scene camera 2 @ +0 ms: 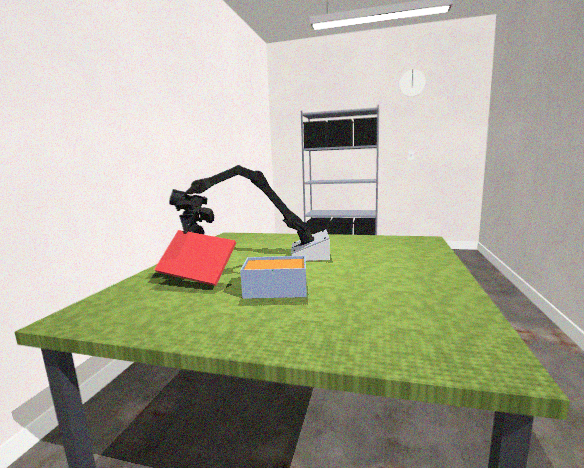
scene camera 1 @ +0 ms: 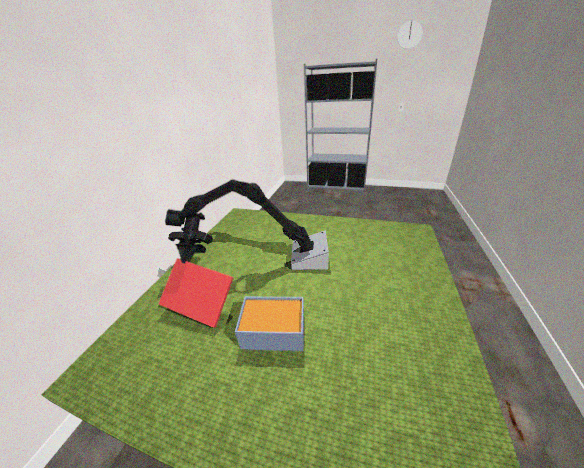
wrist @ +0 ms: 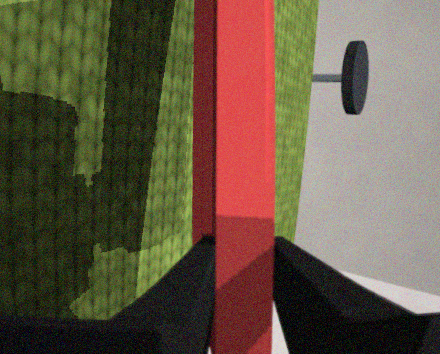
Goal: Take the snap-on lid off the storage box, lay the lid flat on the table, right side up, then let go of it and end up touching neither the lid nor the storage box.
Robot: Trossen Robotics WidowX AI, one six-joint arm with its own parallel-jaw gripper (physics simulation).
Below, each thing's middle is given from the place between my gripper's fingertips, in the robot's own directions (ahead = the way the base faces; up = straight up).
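Red lid point(scene camera 1: 197, 292): my gripper 6 cm above it, 8 cm short of it, 6 cm to the right of it.
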